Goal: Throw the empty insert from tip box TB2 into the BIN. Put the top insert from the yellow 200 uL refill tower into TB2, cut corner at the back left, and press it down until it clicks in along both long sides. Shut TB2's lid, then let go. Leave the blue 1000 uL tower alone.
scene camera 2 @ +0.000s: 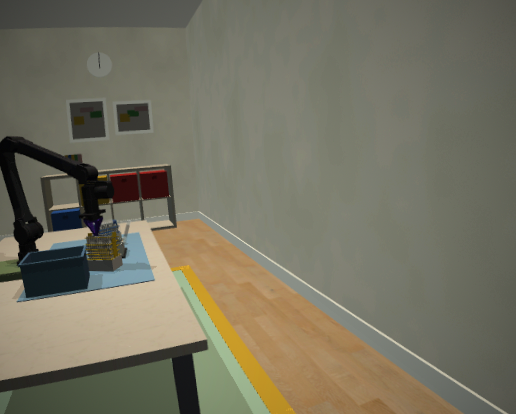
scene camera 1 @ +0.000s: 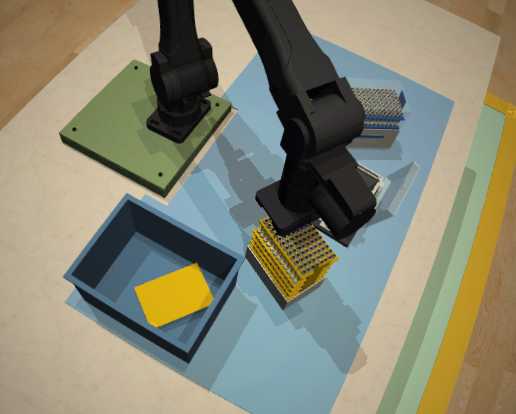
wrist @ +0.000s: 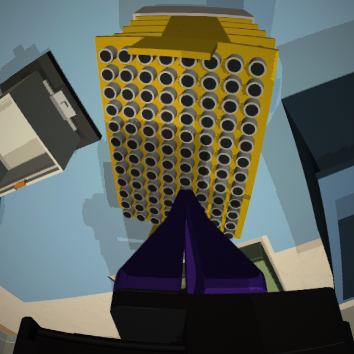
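Observation:
My gripper [scene camera 2: 96, 234] [wrist: 184, 197] is shut and empty, its purple fingertips over one end of the yellow tower's top insert [scene camera 1: 309, 245] [wrist: 267, 85]. Whether they touch it I cannot tell. That insert looks slightly skewed on the yellow tower [scene camera 1: 285, 285] [scene camera 2: 102, 252]. TB2 [scene camera 1: 378, 182] [wrist: 42, 120] is open beside the tower, partly hidden by the arm in scene camera 1, and no insert shows in the part in view. Its clear lid [scene camera 1: 400, 189] stands open. A yellow insert [scene camera 1: 175, 296] lies in the BIN [scene camera 1: 132, 321] [scene camera 2: 57, 275] [wrist: 320, 130].
The blue tower [scene camera 1: 378, 102] stands at the far side of the blue mat [scene camera 1: 280, 360], beyond TB2. The arm's base stands on a green board [scene camera 1: 110, 115]. The BIN's tall walls are close to the yellow tower on the side away from TB2.

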